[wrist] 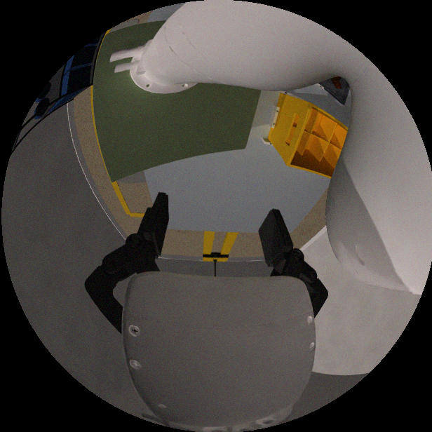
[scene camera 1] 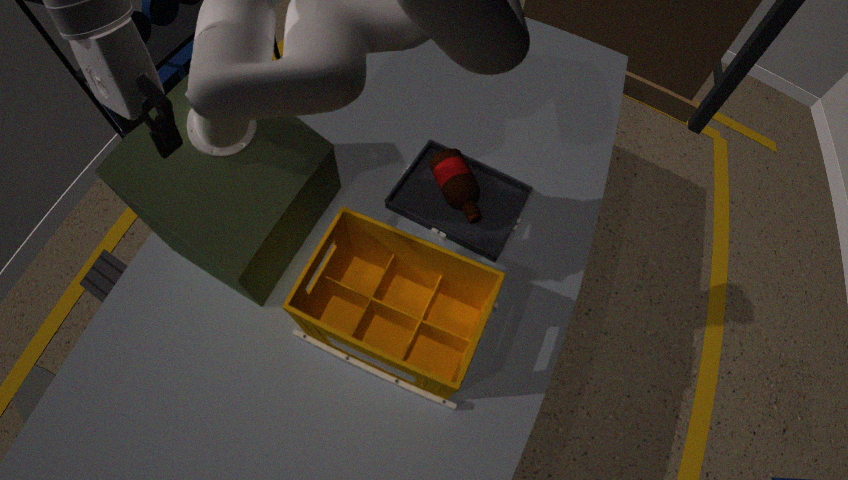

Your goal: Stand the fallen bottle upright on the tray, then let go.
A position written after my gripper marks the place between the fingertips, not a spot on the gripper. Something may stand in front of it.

In view: my gripper (scene camera 1: 152, 138), a brown bottle (scene camera 1: 456, 181) and a white strip (scene camera 1: 318, 344).
My gripper also shows in the wrist view (wrist: 218, 212).
